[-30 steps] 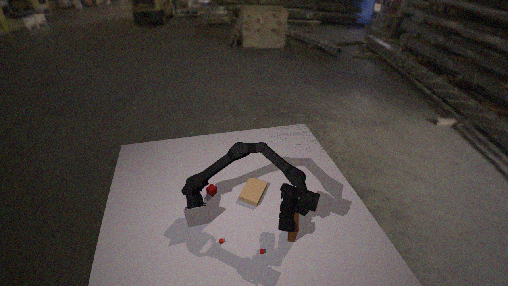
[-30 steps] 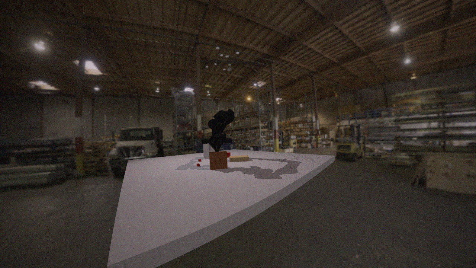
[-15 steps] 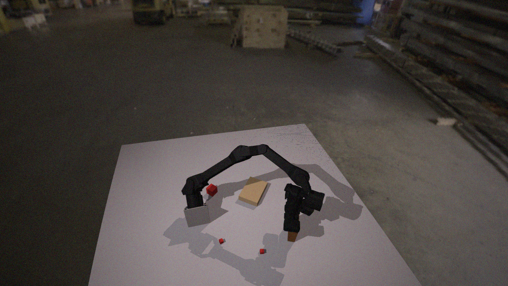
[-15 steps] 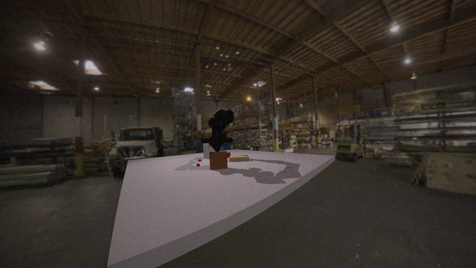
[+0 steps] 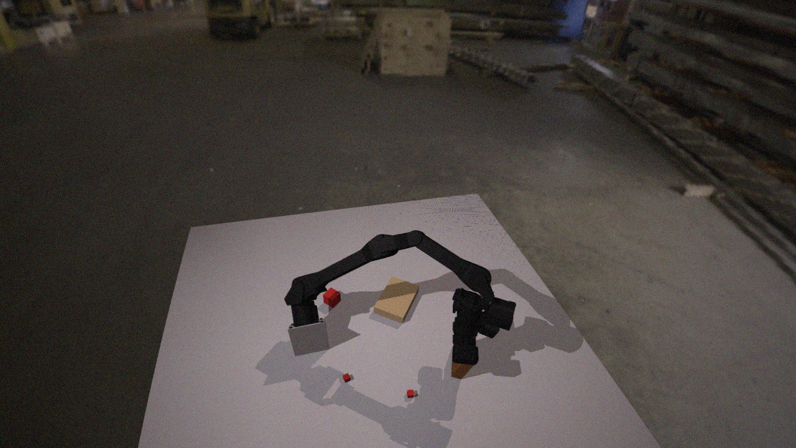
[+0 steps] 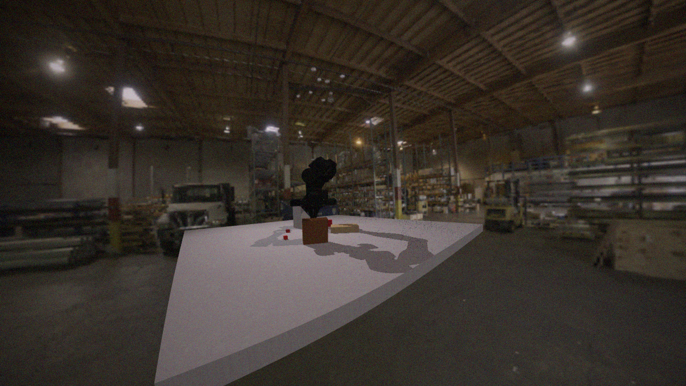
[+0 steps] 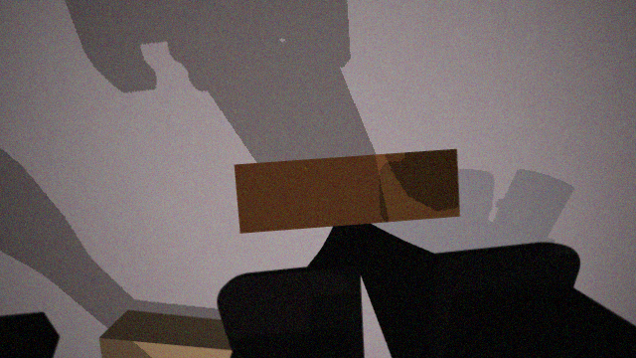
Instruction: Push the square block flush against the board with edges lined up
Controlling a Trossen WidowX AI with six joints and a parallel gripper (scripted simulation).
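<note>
The square block lies 3 cm below my gripper tip, 1 cm to the right of it and 1 cm ahead of it. Also, from my gripper tip: tan board: 27 cm to the left, 7 cm below, 7 cm behind; red cube: 35 cm to the left, 28 cm behind, 6 cm below.
</note>
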